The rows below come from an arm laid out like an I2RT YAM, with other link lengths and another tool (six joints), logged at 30 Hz.
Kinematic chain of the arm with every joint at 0, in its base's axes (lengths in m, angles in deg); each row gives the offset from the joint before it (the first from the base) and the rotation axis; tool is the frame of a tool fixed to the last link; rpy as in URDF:
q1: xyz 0 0 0.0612 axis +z
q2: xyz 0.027 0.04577 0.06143 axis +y
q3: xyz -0.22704 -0.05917 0 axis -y
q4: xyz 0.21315 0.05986 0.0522 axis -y
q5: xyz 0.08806 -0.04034 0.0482 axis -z
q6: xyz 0.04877 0 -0.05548 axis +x
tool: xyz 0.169 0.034 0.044 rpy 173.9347 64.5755 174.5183
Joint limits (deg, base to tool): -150..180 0..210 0..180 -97..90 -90..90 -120..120
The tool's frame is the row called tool.
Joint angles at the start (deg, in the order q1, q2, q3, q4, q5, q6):
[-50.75, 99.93, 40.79, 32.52, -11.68, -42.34]
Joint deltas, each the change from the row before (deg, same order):
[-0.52, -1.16, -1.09, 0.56, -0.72, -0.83]
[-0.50, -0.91, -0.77, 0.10, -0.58, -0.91]
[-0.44, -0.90, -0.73, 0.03, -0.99, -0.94]
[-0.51, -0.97, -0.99, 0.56, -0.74, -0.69]
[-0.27, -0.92, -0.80, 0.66, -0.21, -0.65]
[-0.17, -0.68, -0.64, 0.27, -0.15, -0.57]
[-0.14, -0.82, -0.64, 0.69, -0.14, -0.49]
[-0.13, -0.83, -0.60, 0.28, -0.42, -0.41]
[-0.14, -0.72, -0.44, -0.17, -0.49, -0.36]
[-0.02, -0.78, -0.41, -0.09, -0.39, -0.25]
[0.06, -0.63, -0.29, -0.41, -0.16, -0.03]
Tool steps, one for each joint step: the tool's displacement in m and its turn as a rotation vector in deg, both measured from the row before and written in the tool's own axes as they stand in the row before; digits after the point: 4 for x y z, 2 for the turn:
[0.0013, -0.0016, -0.0049, 0.53, -0.67, -0.57]
[0.0022, -0.0010, -0.0032, 0.40, -0.30, -0.64]
[0.0013, 0.0007, -0.0040, 0.09, -0.57, -0.84]
[0.0014, -0.0011, -0.0042, 0.43, -0.61, -0.47]
[0.0000, -0.0022, -0.0038, 0.83, -0.54, -0.43]
[0.0009, -0.0004, -0.0024, 0.45, -0.22, -0.43]
[-0.0011, -0.0023, -0.0037, 0.82, -0.62, -0.35]
[-0.0007, -0.0004, -0.0038, 0.34, -0.57, -0.39]
[0.0001, 0.0007, -0.0030, -0.01, -0.34, -0.38]
[-0.0010, 0.0004, -0.0034, 0.08, -0.46, -0.32]
[-0.0002, 0.0012, -0.0022, -0.17, -0.10, -0.12]

